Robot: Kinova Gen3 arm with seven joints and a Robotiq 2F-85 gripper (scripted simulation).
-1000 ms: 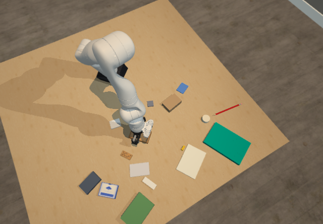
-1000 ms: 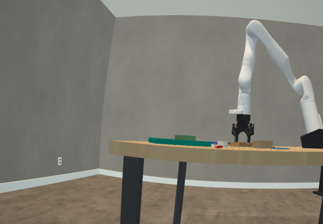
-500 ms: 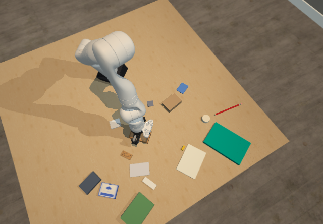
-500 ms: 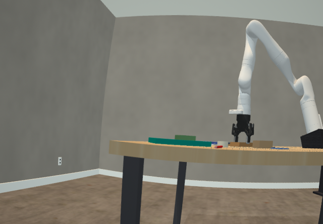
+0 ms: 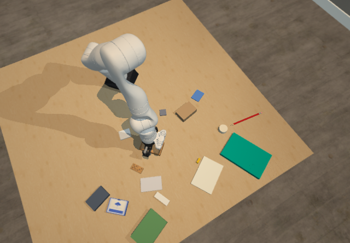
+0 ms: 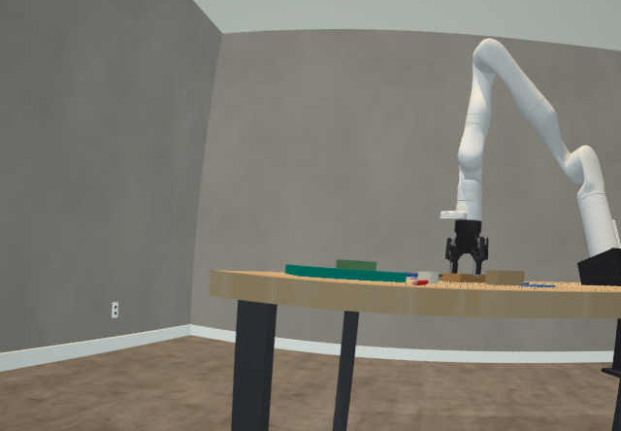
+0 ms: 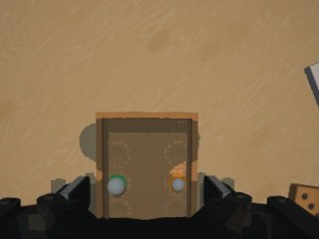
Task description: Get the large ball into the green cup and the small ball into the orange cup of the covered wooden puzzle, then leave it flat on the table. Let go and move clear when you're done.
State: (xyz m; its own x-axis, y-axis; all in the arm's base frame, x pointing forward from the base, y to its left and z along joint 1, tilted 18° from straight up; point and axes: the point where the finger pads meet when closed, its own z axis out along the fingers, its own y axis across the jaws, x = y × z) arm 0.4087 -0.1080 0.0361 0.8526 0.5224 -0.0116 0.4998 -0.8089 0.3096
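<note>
Right now the covered wooden puzzle is 20 mm below my hand. The rest, counted from my hand: grey square: 110 mm behind, 170 mm to the left, 20 mm below; grey card: 140 mm ahead, 120 mm to the right, 20 mm below; white card: 150 mm behind, 60 mm to the right, 20 mm below.
</note>
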